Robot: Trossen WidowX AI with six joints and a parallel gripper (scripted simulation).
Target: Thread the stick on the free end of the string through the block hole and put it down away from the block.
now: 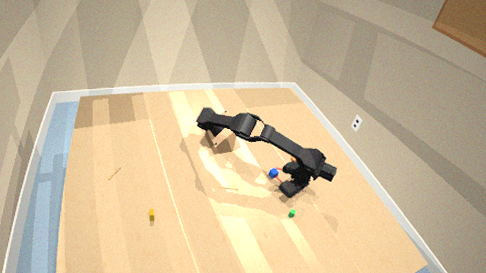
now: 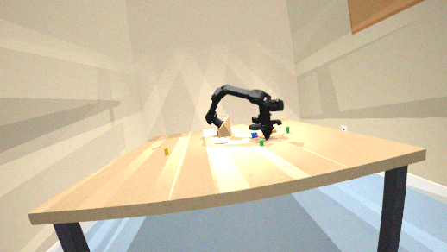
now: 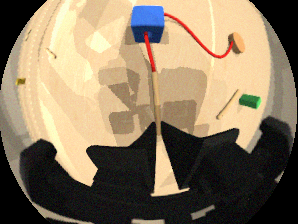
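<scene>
Right now my gripper tip is 4 cm past the thin wooden stick, 1 cm to the left of it and 1 cm below it. Also, from my gripper tip: blue cube 12 cm behind, 3 cm to the right, 1 cm above; round wooden button 17 cm behind, 12 cm to the left, 1 cm above; yellow piece 55 cm to the right, 7 cm behind, 2 cm above.
</scene>
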